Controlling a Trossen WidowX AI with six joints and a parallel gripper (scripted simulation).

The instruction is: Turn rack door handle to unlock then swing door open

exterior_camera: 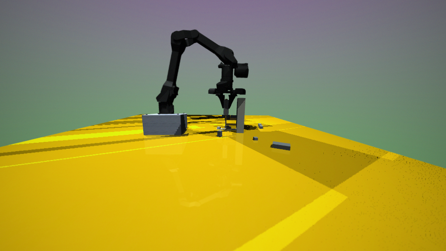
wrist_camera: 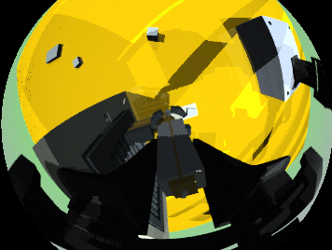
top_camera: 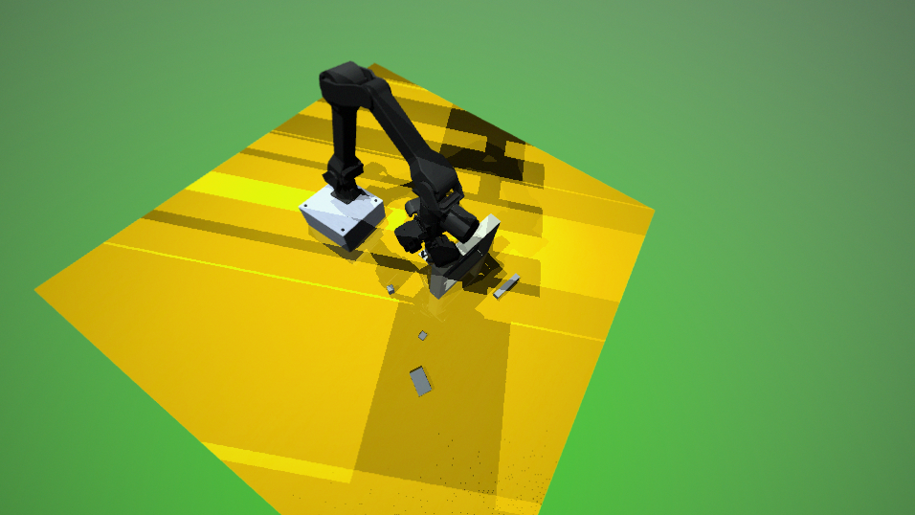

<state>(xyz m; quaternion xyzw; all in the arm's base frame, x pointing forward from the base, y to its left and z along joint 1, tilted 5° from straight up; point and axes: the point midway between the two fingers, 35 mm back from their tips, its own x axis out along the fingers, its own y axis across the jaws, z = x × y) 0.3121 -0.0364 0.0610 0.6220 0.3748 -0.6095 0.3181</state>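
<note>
The upright handle is 20 mm below my gripper tip and 10 mm to the left of it. The rest, counted from my gripper tip: thin bar: 230 mm ahead, 110 mm below, 70 mm to the left; then flat plate: 280 mm to the right, 160 mm ahead, 110 mm below.
</note>
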